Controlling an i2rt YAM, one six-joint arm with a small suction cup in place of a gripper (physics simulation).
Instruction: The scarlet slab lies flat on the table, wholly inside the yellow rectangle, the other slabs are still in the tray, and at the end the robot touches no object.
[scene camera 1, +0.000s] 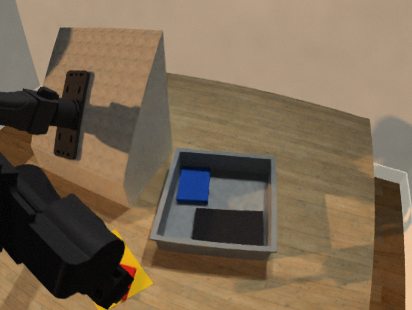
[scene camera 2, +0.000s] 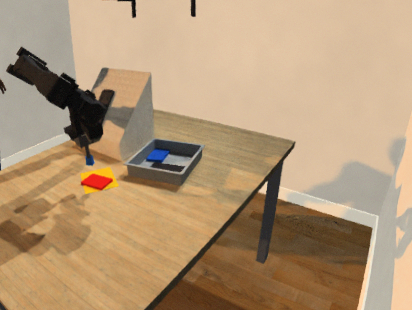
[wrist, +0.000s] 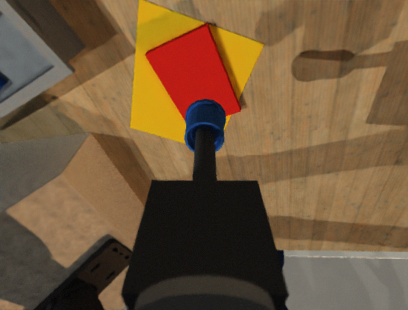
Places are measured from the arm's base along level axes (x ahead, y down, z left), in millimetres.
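Pixels of known places: hand, its tool point: (scene camera 2: 90, 163) (wrist: 204, 118); arm's base, origin of its link: (scene camera 1: 71, 114) (wrist: 70, 297).
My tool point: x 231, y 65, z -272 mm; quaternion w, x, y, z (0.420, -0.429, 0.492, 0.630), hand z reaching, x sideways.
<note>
For each thing: its middle in the pictures, then the offset to it from my tool point. "spot": a spot on its surface instead.
- scarlet slab, middle of its body: (wrist: 196, 82) (scene camera 1: 108, 277) (scene camera 2: 96, 181) dx -14, dy +88, dz +23 mm
- yellow rectangle, a spot on its surface: (wrist: 144, 100) (scene camera 2: 108, 173) spot: dx -23, dy +92, dz +92 mm
- blue slab, middle of its body: (scene camera 1: 194, 184) (scene camera 2: 158, 155) dx +54, dy +84, dz +298 mm
- black slab, middle of its body: (scene camera 1: 228, 230) (scene camera 2: 166, 171) dx +161, dy +85, dz +206 mm
- grey tray, middle of its body: (scene camera 1: 219, 201) (scene camera 2: 166, 159) dx +126, dy +68, dz +257 mm
The scarlet slab (scene camera 1: 131, 271) (scene camera 2: 97, 181) (wrist: 192, 70) lies flat on the yellow rectangle (scene camera 1: 141, 276) (scene camera 2: 107, 172) (wrist: 144, 100), turned relative to it. In the wrist view one corner reaches the rectangle's top edge and another seems to pass slightly beyond its right edge. My blue suction cup (scene camera 2: 90, 160) (wrist: 205, 125) is open, holds nothing and hangs above the table, apart from the slab; the arm hides it in scene camera 1. A blue slab (scene camera 1: 194, 185) (scene camera 2: 158, 155) and a black slab (scene camera 1: 229, 226) (scene camera 2: 169, 167) lie in the grey tray (scene camera 1: 273, 200) (scene camera 2: 150, 173) (wrist: 62, 72).
A tall wooden-textured block with a sloped face (scene camera 1: 115, 60) (scene camera 2: 127, 82) stands behind the rectangle, beside the tray. A dark plate with holes (scene camera 1: 72, 90) (scene camera 2: 107, 97) is at its sloped face. The tray's walls are raised. The table's right edge lies beyond the tray.
</note>
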